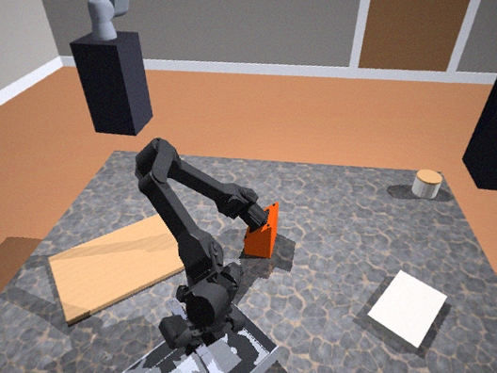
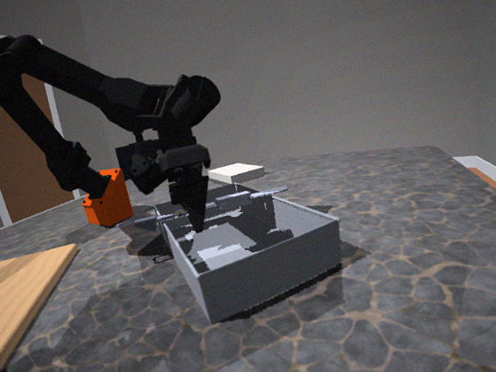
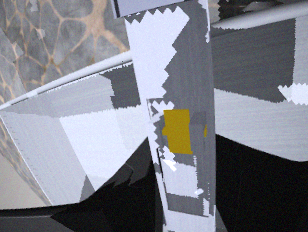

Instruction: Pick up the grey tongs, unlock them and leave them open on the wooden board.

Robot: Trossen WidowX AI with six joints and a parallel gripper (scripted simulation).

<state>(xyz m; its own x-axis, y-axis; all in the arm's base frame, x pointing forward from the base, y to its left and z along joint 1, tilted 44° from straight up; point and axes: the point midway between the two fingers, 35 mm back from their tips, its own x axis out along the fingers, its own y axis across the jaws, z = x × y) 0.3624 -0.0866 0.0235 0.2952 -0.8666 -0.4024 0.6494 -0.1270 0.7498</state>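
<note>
Now: gripper tip 3 cm short of the grey roasting tin, 2 cm to the right of it and 1 cm above it. From my gripper tip the other things lie so: white flat block 48 cm to the left, 21 cm behind, 2 cm below; wooden board 27 cm to the right, 24 cm behind, 3 cm below; yellow lock piece 3 cm behind, 3 cm above.
</note>
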